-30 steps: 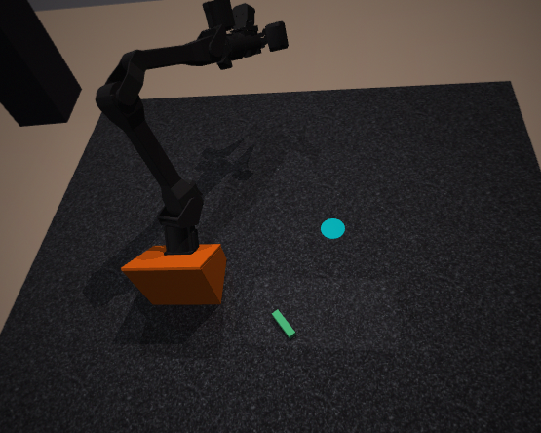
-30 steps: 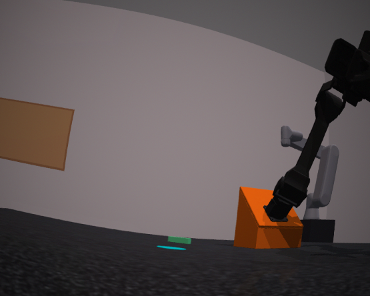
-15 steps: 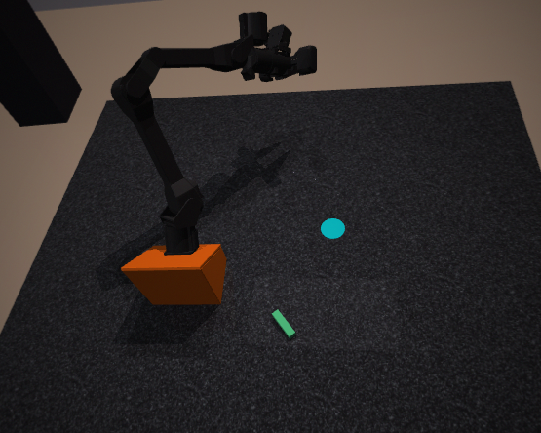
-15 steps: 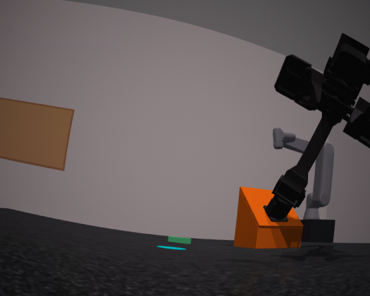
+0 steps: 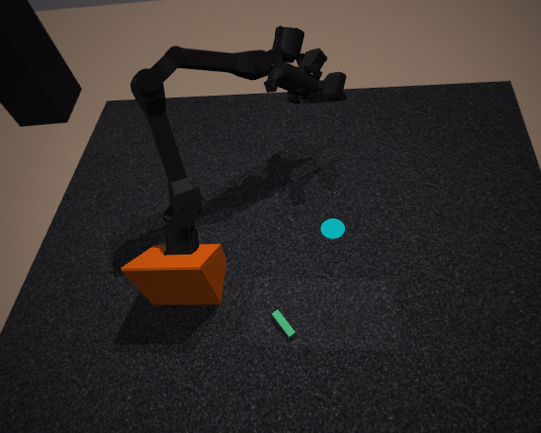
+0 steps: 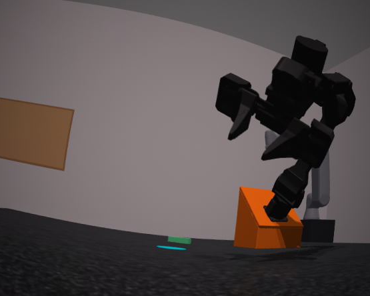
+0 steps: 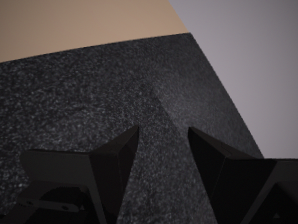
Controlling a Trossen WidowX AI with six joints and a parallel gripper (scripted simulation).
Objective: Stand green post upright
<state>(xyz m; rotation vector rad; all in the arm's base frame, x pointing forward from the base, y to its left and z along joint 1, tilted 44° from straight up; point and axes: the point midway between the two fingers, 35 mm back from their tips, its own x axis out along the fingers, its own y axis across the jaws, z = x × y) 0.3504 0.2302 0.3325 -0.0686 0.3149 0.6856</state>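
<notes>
The green post lies 55 cm to the right of my gripper tip, 15 cm behind it and 14 cm below it. Round my gripper tip: cyan circle 30 cm to the right, 15 cm below, 3 cm behind.
</notes>
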